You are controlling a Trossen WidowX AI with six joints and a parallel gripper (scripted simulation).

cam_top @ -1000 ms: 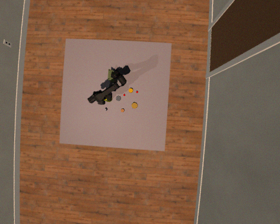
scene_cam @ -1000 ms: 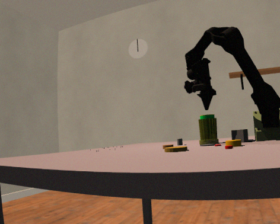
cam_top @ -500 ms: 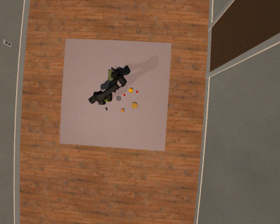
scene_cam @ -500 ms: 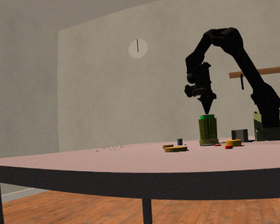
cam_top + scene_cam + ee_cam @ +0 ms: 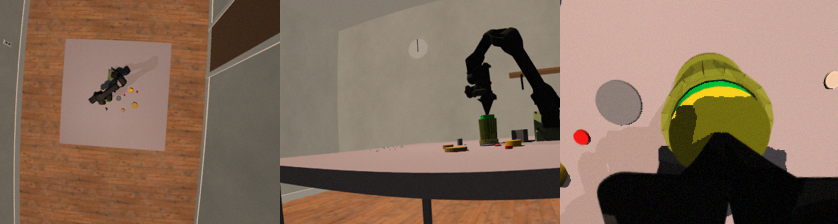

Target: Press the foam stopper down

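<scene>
My gripper is now 50 mm above the foam stopper. Round my hand: grey block: 140 mm behind, 60 mm to the left, 130 mm below; grey disc: 20 mm behind, 120 mm to the left, 160 mm below; small grey cylinder: 140 mm ahead, 10 mm to the right, 140 mm below.
</scene>
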